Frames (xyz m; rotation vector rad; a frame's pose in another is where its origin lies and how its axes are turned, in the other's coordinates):
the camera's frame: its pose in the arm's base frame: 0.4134 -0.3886 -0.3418 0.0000 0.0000 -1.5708
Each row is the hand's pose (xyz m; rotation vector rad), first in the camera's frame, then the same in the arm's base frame.
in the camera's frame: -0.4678 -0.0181 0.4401 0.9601 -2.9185 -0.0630
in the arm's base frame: 0.3953 0.0792 0.0983 -1.4062 -2.7849 -0.1209
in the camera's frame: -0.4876 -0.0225 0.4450 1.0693 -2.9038 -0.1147
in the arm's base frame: 0.3909 0.0990 0.1032 1.3072 2.8311 0.1314
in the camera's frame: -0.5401 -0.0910 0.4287 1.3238 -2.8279 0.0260
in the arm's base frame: 0.3224 0.1515 0.0869 -1.0615 -2.9300 -0.0027
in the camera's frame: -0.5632 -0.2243 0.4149 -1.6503 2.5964 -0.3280
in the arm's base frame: 0.1891 0.1746 0.0731 -0.6551 -2.9404 0.2782
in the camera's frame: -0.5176 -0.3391 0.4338 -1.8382 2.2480 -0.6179
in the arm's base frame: 0.0743 0.1290 0.0920 -0.2899 -2.8904 0.6189
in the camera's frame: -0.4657 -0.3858 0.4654 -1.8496 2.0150 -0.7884
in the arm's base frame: 0.0276 0.0771 0.1236 -0.1209 -2.8238 0.8852
